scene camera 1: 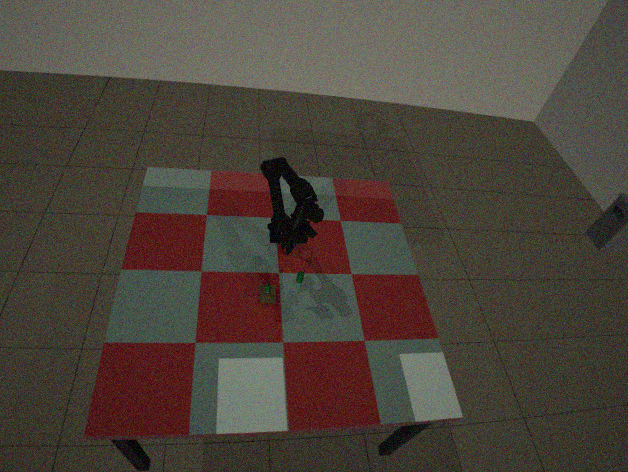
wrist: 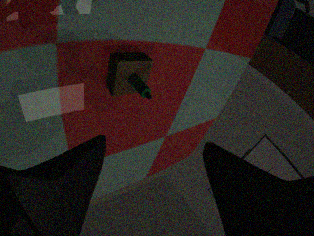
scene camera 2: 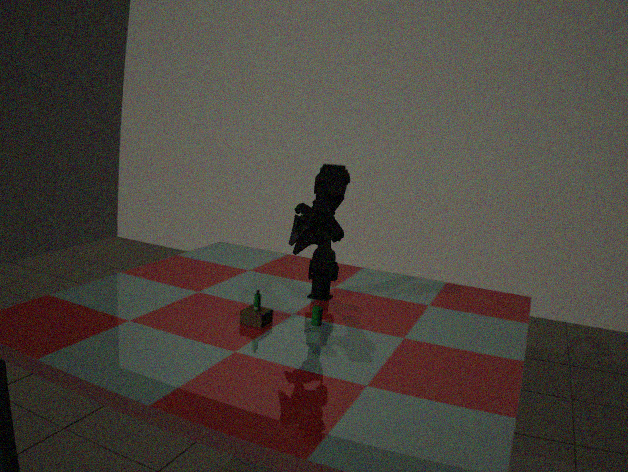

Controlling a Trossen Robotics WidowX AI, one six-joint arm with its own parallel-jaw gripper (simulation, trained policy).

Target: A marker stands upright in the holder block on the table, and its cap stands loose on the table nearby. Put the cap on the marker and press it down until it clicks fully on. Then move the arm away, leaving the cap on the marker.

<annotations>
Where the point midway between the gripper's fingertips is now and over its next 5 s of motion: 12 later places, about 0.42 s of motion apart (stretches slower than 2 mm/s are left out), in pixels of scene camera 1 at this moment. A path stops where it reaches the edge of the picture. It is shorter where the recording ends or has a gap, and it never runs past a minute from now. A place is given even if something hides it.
The gripper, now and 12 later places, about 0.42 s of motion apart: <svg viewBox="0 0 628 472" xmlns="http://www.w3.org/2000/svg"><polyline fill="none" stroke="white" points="284,251 289,256 294,259 298,263 301,266 304,268 304,270 302,272 300,275 299,276 299,276 296,276 289,277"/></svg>
</annotations>
